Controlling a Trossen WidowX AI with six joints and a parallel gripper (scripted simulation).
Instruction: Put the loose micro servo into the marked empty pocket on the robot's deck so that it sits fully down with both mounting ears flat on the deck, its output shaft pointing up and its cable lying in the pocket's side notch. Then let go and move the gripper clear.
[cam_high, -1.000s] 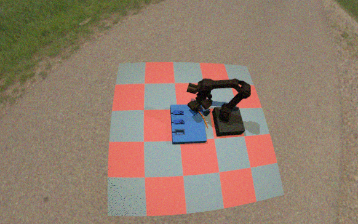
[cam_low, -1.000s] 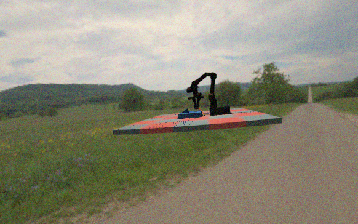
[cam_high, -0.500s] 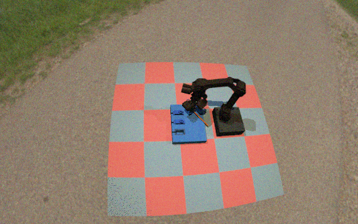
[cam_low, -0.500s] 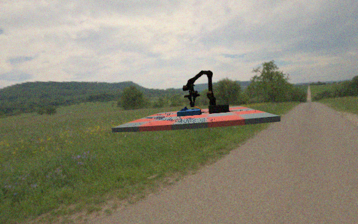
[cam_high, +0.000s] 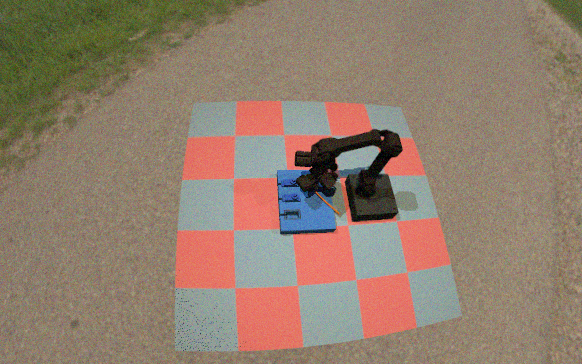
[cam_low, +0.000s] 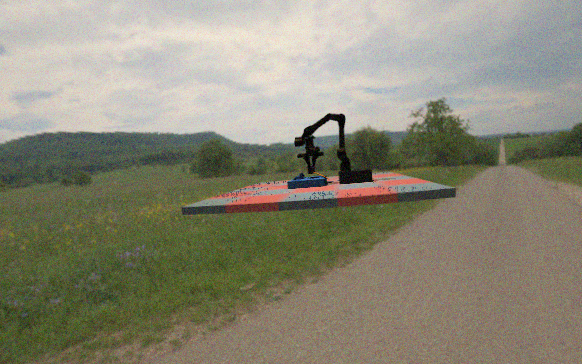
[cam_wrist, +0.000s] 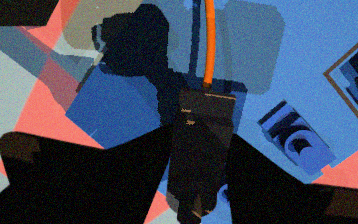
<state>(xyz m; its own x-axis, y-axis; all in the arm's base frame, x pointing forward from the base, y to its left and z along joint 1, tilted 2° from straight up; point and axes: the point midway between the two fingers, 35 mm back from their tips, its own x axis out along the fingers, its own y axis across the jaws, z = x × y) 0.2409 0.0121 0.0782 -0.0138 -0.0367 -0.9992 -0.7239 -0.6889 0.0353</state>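
My gripper tip is 20 mm past the deck, 30 mm to the right of it and 100 mm above it.
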